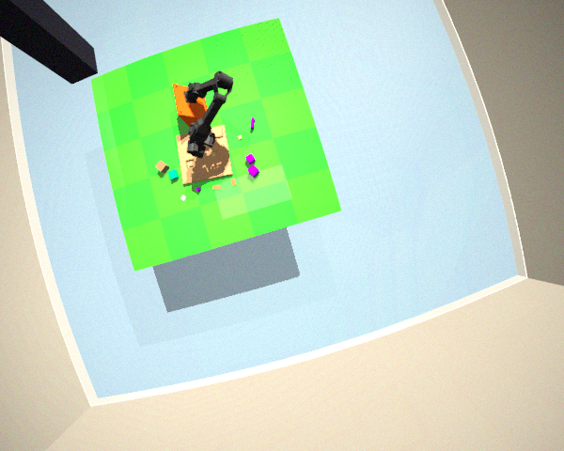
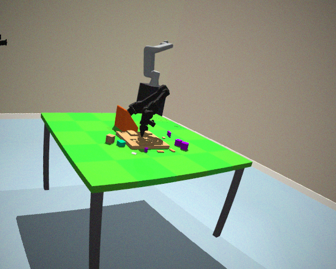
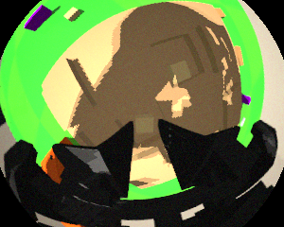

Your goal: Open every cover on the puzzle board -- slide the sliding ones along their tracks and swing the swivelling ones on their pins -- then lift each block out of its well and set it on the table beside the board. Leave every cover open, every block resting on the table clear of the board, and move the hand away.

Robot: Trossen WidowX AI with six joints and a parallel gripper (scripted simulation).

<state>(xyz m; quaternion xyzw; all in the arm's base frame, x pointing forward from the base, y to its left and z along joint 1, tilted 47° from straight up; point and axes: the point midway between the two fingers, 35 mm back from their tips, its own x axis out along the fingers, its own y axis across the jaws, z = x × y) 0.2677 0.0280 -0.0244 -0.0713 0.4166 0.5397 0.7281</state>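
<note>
My gripper tip is 40 mm short of the tan puzzle board and 10 mm to the left of it. Round my gripper tip: teal block: 230 mm to the right, 110 mm ahead; then purple stick: 300 mm to the left, 50 mm behind; then tan cube: 280 mm to the right, 40 mm ahead, 10 mm above.
</note>
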